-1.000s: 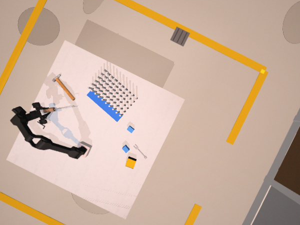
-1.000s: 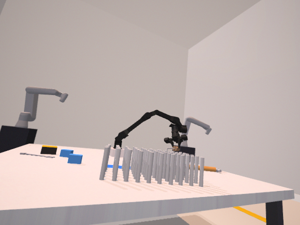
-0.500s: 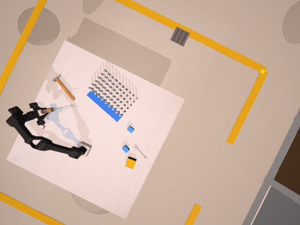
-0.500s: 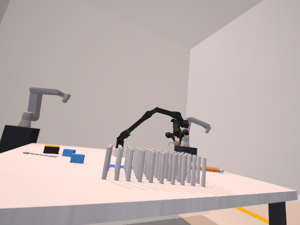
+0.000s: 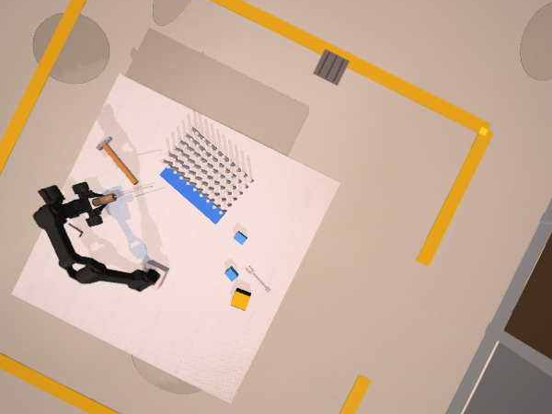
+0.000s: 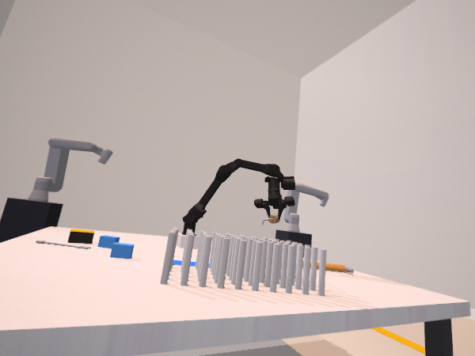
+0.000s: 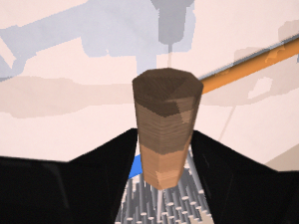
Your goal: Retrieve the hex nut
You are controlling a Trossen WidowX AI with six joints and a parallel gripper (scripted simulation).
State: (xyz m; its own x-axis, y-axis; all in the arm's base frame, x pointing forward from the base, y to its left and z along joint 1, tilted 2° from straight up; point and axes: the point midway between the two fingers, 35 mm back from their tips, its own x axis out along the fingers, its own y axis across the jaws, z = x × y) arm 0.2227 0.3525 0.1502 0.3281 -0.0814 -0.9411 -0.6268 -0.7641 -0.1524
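The blue taped strip is 270 mm to the right of my gripper tip, 210 mm ahead of it and 180 mm below it. The rest, counted from my gripper tip: screwdriver: 80 mm ahead, 70 mm to the right, 10 mm below; then black hex key: 290 mm behind, 180 mm below, 120 mm to the left; then grey wrench: 800 mm to the right, 180 mm below, 30 mm ahead.
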